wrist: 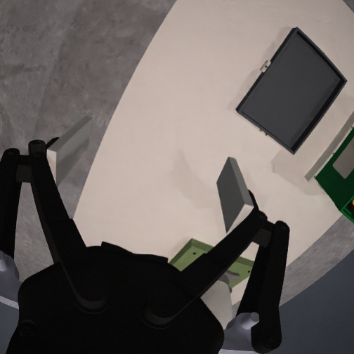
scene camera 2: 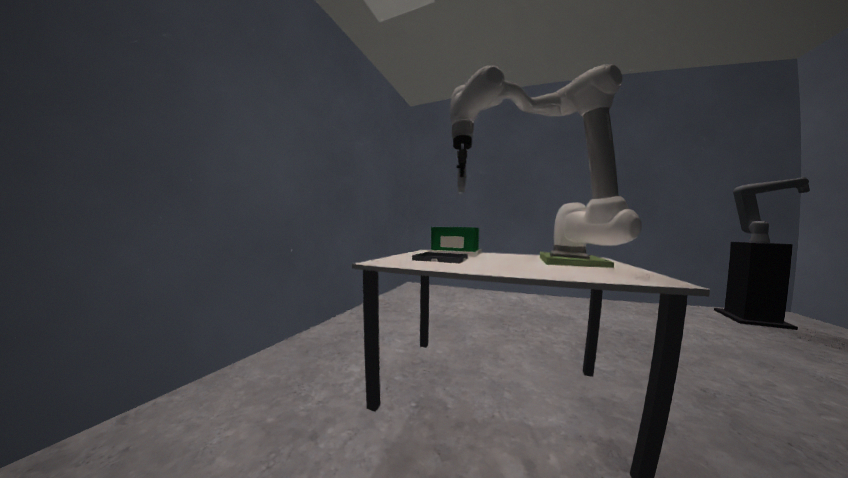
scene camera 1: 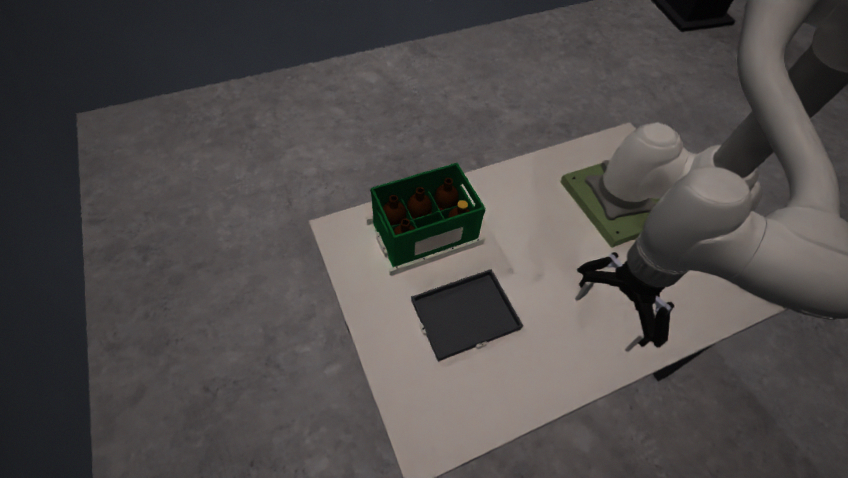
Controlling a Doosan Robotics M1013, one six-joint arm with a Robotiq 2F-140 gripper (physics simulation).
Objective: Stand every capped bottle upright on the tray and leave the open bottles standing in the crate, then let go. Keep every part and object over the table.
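Seen in the pictures: gripper, between the fingertips: (scene camera 2: 461,189) (scene camera 1: 604,320); arm's base, origin of its link: (scene camera 2: 568,256) (scene camera 1: 620,194).
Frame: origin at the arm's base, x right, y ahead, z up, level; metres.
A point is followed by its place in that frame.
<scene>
The green crate (scene camera 1: 472,230) @[x -0.067, y 0.537, z 0.051 m] (scene camera 2: 454,230) @[x -0.081, y 0.629, z 0.124 m] (wrist: 335,183) stands at the table's far left in scene camera 1. One bottle with a yellow-orange cap (scene camera 1: 462,205) @[x -0.030, y 0.566, z 0.132 m] stands in its near right compartment. Brown open-necked bottles stand in the far row, left (scene camera 1: 394,212) @[x 0.016, y 0.753, z 0.092 m], middle (scene camera 1: 419,205) @[x 0.027, y 0.676, z 0.090 m] and right (scene camera 1: 446,194) @[x 0.049, y 0.588, z 0.093 m], and one open bottle (scene camera 1: 404,228) @[x -0.064, y 0.741, z 0.118 m] in the near left. The crate walls hide their lower parts. The dark tray (scene camera 1: 469,314) @[x -0.290, y 0.605, z -0.026 m] (scene camera 2: 439,257) @[x -0.378, y 0.576, z -0.009 m] (wrist: 292,92) lies flat and empty in front of the crate. My gripper (scene camera 1: 609,316) @[x -0.500, y 0.416, z 0.290 m] (scene camera 2: 461,187) @[x -0.500, y 0.416, z 0.290 m] (wrist: 156,150) is open and empty, high above the table, right of the tray in scene camera 1.
A pale rail (scene camera 1: 436,256) @[x -0.096, y 0.650, z -0.008 m] (wrist: 330,147) runs along the crate's base. The arm's green base plate (scene camera 1: 617,232) @[x -0.140, y 0.083, z 0.005 m] (scene camera 2: 576,261) @[x -0.147, y -0.026, z -0.010 m] (wrist: 192,252) is on the table (scene camera 1: 534,374) @[x -0.489, y 0.488, z -0.032 m]. A black pedestal (scene camera 2: 758,282) with another arm stands beyond the table.
</scene>
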